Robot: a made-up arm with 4 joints.
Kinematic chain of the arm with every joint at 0, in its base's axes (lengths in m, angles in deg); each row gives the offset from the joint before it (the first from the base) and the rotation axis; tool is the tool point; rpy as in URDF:
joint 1: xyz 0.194 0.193 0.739 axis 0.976 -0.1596 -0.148
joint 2: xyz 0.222 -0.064 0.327 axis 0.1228 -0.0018 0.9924
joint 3: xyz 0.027 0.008 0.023 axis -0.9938 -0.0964 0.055
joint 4: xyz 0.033 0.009 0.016 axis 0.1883 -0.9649 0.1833
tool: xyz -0.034 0.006 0.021 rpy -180 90 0
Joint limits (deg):
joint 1: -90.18..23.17
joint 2: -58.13..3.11
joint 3: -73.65..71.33
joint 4: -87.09..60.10
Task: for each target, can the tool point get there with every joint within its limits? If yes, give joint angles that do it. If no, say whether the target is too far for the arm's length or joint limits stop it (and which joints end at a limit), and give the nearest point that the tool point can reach.
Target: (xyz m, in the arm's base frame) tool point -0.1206 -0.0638 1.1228
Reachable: no: too far | nearest point 0.3799 -0.0685 1.0629 | short by 0.504 m
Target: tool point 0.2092 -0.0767 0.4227
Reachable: no: joint limits stop it (at a limit: joint 1, joint 2, joint 3, joint 4) | nearest point 0.4068 -0.0274 1.0370 | short by 0.647 m
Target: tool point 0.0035 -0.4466 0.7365
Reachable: no: too far | nearest point 0.3948 -0.1006 1.0581 | short by 0.613 m
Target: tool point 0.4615 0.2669 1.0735
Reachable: yes | joints -19.64 -29.44 29.94 44.39
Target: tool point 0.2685 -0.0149 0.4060
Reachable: no: joint limits stop it (at a limit: joint 1, joint 2, joint 3) | nearest point 0.4586 0.5363 0.6531 | short by 0.633 m
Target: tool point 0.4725 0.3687 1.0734
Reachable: yes | joints -38.75 -35.24 -60.45 -17.42
